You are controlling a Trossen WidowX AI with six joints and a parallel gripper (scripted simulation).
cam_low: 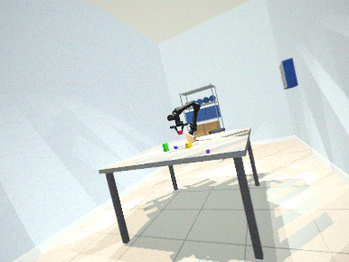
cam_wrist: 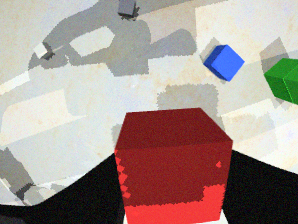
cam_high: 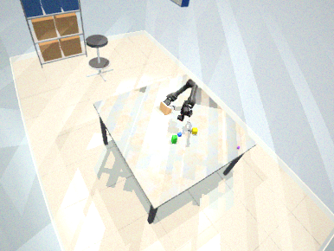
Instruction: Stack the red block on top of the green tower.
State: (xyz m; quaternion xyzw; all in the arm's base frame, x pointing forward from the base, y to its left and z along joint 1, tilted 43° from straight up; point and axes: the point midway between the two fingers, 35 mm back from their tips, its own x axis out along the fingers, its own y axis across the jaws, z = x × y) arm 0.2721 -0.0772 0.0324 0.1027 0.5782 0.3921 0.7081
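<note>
Now: the blue block 70 mm ahead of my gripper tip, 60 mm to the right of it and 130 mm below it. The rest, counted from my gripper tip: yellow block (130 mm ahead, 100 mm to the left, 120 mm below); red block (10 mm above); small purple block (550 mm ahead, 340 mm to the left, 130 mm below).
</note>
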